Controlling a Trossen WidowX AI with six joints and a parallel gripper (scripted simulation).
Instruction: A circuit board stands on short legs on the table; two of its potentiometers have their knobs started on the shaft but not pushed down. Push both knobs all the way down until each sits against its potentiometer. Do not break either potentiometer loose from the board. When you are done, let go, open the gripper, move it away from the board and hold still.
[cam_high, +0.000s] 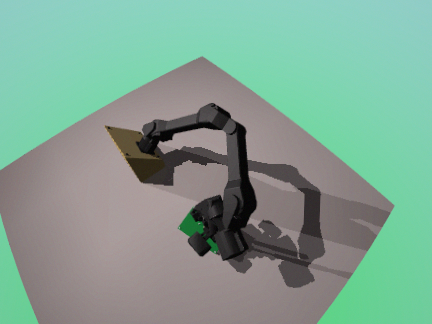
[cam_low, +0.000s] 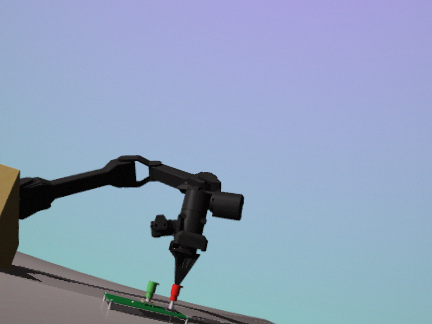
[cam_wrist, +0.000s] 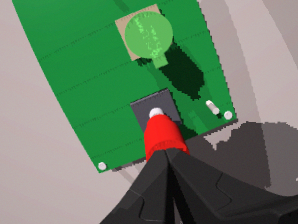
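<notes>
Right now the red knob is 1 cm below my gripper tip. The rest, counted from my gripper tip: green knob 5 cm behind, 2 cm below, 1 cm to the right.
</notes>
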